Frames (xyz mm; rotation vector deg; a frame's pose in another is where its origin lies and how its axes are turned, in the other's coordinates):
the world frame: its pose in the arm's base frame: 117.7 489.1 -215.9 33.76 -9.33 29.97
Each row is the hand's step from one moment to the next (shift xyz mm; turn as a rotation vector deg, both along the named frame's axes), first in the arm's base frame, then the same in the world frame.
Working: the arm's base frame: its pose in the world frame: -244.9 -179.6 455.5 -33.76 9.33 -29.97

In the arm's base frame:
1: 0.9 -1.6 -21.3 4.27 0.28 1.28
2: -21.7 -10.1 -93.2 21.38 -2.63 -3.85
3: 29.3 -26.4 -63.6 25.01 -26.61 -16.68
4: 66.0 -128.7 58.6 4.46 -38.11 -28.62
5: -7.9 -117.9 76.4 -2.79 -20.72 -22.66
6: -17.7 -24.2 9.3 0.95 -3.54 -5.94
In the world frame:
1: -6.1 -12.0 -16.6 4.16 -1.37 0.89
2: -50.1 -41.4 -71.0 16.11 -14.72 -1.67
3: -4.6 -64.7 -37.3 5.33 -39.77 1.39
4: 19.3 -96.2 121.3 -20.65 -43.14 -1.91
5: -34.4 -41.9 129.8 -17.77 -24.24 -6.88
6: -22.7 -3.5 21.4 -2.42 -5.88 -2.88

